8 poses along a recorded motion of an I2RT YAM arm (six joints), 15 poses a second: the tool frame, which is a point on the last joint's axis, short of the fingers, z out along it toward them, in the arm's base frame.
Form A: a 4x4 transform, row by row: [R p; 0 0 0 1], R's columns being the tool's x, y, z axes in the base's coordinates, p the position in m. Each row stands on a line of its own.
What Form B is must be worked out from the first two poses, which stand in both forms.
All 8 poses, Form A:
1:
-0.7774, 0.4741, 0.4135, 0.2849
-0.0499, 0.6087, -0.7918, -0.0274
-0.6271, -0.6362, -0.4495, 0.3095
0, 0, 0, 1
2:
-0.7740, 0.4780, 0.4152, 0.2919
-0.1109, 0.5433, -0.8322, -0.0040
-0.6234, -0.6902, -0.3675, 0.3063
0, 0, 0, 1
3:
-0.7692, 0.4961, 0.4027, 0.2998
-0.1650, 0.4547, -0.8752, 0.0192
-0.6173, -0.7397, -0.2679, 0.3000
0, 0, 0, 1
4:
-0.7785, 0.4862, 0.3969, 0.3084
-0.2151, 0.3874, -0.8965, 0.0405
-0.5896, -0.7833, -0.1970, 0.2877
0, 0, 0, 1
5:
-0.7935, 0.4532, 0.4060, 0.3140
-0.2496, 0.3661, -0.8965, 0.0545
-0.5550, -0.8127, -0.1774, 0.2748
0, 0, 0, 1
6:
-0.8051, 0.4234, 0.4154, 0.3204
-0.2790, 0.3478, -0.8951, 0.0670
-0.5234, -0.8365, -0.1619, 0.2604
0, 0, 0, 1
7:
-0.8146, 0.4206, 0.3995, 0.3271
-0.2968, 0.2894, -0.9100, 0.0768
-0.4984, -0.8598, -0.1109, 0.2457
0, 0, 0, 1
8:
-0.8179, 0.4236, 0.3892, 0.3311
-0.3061, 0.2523, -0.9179, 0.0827
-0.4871, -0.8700, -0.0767, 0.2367
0, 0, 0, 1
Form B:
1: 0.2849, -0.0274, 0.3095, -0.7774, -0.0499, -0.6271, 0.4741, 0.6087, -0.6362
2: 0.2919, -0.0040, 0.3063, -0.7740, -0.1109, -0.6234, 0.4780, 0.5433, -0.6902
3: 0.2998, 0.0192, 0.3000, -0.7692, -0.1650, -0.6173, 0.4961, 0.4547, -0.7397
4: 0.3084, 0.0405, 0.2877, -0.7785, -0.2151, -0.5896, 0.4862, 0.3874, -0.7833
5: 0.3140, 0.0545, 0.2748, -0.7935, -0.2496, -0.5550, 0.4532, 0.3661, -0.8127
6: 0.3204, 0.0670, 0.2604, -0.8051, -0.2790, -0.5234, 0.4234, 0.3478, -0.8365
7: 0.3271, 0.0768, 0.2457, -0.8146, -0.2968, -0.4984, 0.4206, 0.2894, -0.8598
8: 0.3311, 0.0827, 0.2367, -0.8179, -0.3061, -0.4871, 0.4236, 0.2523, -0.8700
